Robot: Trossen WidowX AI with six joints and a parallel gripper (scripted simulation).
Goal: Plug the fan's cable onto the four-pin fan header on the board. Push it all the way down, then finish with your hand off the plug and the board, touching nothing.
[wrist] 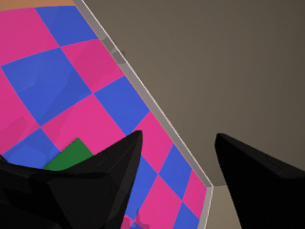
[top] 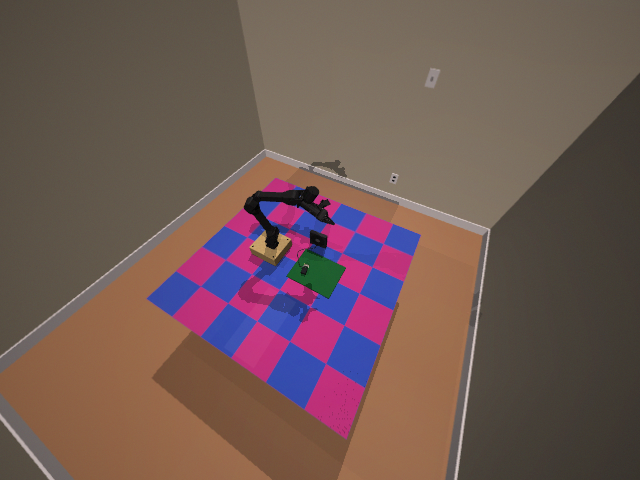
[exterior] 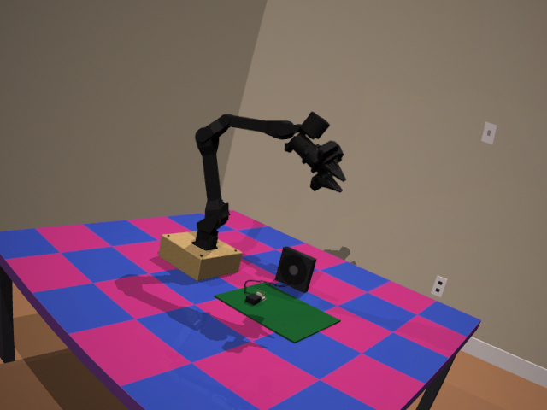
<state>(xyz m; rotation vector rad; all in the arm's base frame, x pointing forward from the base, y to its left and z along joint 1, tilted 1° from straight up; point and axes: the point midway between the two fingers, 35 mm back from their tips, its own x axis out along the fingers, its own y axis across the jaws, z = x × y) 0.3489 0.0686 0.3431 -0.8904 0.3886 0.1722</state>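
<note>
The black fan plug lies 12 cm behind my gripper tip, 13 cm to the right of it and 38 cm below it. Round my gripper tip: black fan 14 cm behind, 10 cm to the left, 34 cm below; green board 5 cm behind, 10 cm to the right, 41 cm below.
</note>
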